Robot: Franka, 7 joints.
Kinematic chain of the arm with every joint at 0, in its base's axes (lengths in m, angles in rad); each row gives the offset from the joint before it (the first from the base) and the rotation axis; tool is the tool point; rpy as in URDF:
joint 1: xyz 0 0 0.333 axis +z
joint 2: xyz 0 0 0 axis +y
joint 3: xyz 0 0 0.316 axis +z
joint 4: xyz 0.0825 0 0 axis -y
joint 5: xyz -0.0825 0 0.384 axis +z
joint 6: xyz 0 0 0 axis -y
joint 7: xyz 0.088 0 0 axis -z
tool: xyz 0 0 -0.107 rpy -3.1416 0 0
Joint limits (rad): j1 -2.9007..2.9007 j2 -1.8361..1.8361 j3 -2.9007..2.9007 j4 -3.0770..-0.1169 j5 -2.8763..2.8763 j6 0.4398..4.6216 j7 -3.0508..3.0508
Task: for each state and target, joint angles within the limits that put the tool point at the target. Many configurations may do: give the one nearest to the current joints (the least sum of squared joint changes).
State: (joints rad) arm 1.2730 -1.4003 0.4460 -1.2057 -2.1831 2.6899 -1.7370
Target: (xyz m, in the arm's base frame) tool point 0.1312 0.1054 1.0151
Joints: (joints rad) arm 1.1799 -0.8241 -0.1662 -1.6263 -2.2117 2.6283 -1.7370
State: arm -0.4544 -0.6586 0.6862 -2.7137 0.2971 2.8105 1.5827
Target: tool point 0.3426 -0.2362 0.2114
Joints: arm -0.8445 0.0805 0.2734 -2.6852 0.3327 2.8101 1.5827
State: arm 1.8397 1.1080 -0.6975 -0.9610 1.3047 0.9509 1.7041
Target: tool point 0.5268 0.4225 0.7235
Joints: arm 1.1311 0.6275 -1.1414 -0.8271 1.3891 1.4572 1.7041
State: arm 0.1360 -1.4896 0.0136 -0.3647 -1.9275 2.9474 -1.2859
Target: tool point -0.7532 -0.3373 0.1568
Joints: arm 0.4862 -1.8361 0.4209 -0.1169 -1.6615 2.6748 -1.2859
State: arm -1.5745 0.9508 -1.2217 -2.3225 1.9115 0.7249 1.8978
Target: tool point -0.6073 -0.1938 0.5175
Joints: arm -1.9264 0.7868 -1.5015 -1.7336 2.1818 1.0541 1.8978
